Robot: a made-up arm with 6 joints.
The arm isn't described. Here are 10 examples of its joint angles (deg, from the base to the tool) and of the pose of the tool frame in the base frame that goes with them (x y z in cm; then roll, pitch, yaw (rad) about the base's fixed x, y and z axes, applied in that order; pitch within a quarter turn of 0, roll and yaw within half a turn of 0).
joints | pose
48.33 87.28 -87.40 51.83 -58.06 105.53 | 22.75 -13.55 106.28 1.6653 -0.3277 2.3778
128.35 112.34 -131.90 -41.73 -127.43 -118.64 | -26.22 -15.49 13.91 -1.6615 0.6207 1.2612
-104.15 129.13 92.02 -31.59 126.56 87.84 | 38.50 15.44 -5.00 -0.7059 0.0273 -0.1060
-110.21 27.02 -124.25 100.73 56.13 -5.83 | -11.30 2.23 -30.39 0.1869 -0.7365 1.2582
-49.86 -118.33 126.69 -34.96 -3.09 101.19 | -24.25 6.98 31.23 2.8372 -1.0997 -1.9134
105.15 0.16 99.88 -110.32 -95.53 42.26 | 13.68 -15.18 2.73 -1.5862 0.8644 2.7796
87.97 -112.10 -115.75 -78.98 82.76 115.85 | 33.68 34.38 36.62 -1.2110 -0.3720 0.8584
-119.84 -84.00 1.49 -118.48 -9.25 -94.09 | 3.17 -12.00 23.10 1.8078 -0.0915 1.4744
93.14 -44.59 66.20 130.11 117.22 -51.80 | -9.11 -1.66 -12.37 -1.7201 -0.9184 3.1008
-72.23 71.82 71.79 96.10 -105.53 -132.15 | -0.22 -60.19 9.26 -0.5243 0.8423 2.4626
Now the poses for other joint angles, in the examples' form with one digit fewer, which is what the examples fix.
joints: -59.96 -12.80 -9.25 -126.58 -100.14 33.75
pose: 3.5 2.1 -48.0 -2.295 0.121 2.152
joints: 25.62 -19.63 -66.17 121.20 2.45 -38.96
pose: 21.4 -42.1 55.6 1.595 0.039 2.974
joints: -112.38 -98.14 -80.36 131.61 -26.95 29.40
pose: 2.8 -9.4 -39.2 -0.668 0.333 -2.959
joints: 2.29 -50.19 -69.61 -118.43 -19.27 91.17
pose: -0.6 -62.3 65.4 1.037 -0.375 2.933
